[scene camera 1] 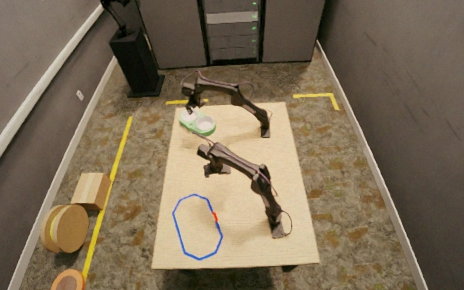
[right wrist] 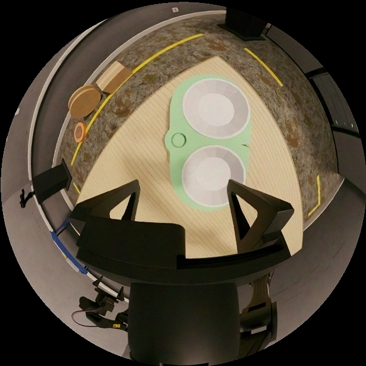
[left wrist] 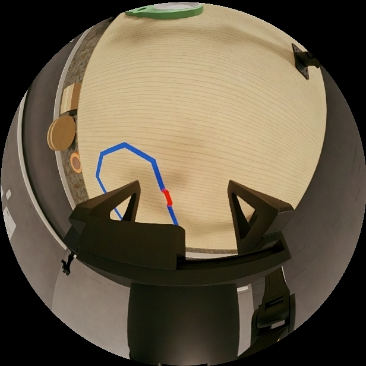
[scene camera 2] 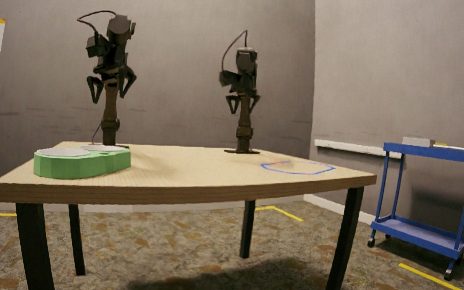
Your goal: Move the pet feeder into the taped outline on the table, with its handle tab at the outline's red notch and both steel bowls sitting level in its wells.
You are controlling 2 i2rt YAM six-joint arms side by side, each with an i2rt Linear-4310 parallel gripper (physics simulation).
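Where they show: left gripper, between the fingertips: (scene camera 1: 217,175) (scene camera 2: 240,113); right gripper, between the fingertips: (scene camera 1: 194,111) (scene camera 2: 107,100); left arm's base, origin of its link: (scene camera 1: 274,220) (scene camera 2: 242,152); right arm's base, origin of its link: (scene camera 1: 265,127).
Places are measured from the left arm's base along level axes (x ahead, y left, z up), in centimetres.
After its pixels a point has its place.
The green pet feeder (scene camera 1: 210,131) {y -69.3, x 31.6, z 3.4 cm} (scene camera 2: 75,167) {y -84.7, x 54.8, z 2.6 cm} (left wrist: 165,13) (right wrist: 200,142) lies flat at the table's far left corner in scene camera 1. Both steel bowls sit in its wells and look level; the right wrist view shows one bowl (right wrist: 216,107) above the other bowl (right wrist: 212,172). Its round handle tab (right wrist: 178,140) faces left there. The blue taped outline (scene camera 1: 173,214) (scene camera 2: 306,174) (left wrist: 124,145) is at the table's near left, with its red notch (scene camera 1: 215,217) {y -6.7, x 33.8, z 0.1 cm} (left wrist: 168,198). My right gripper (scene camera 1: 196,107) {y -76.6, x 40.7, z 18.3 cm} (scene camera 2: 109,99) {y -76.6, x 40.7, z 18.3 cm} (right wrist: 183,183) is open above the feeder. My left gripper (scene camera 1: 217,172) {y -24.0, x 29.0, z 18.7 cm} (scene camera 2: 242,112) {y -24.0, x 29.0, z 18.7 cm} (left wrist: 183,184) is open above mid-table.
The wooden table (scene camera 1: 250,252) {y 15.3, x 16.8, z 0.0 cm} (scene camera 2: 200,194) {y -57.3, x 63.2, z -1.9 cm} carries both arm bases along its right side in scene camera 1. A cardboard box (scene camera 1: 92,191) and round brown discs (scene camera 1: 72,229) are on the floor at left. A black pedestal (scene camera 1: 135,57) stands behind. A blue cart (scene camera 2: 422,150) stands beyond the table.
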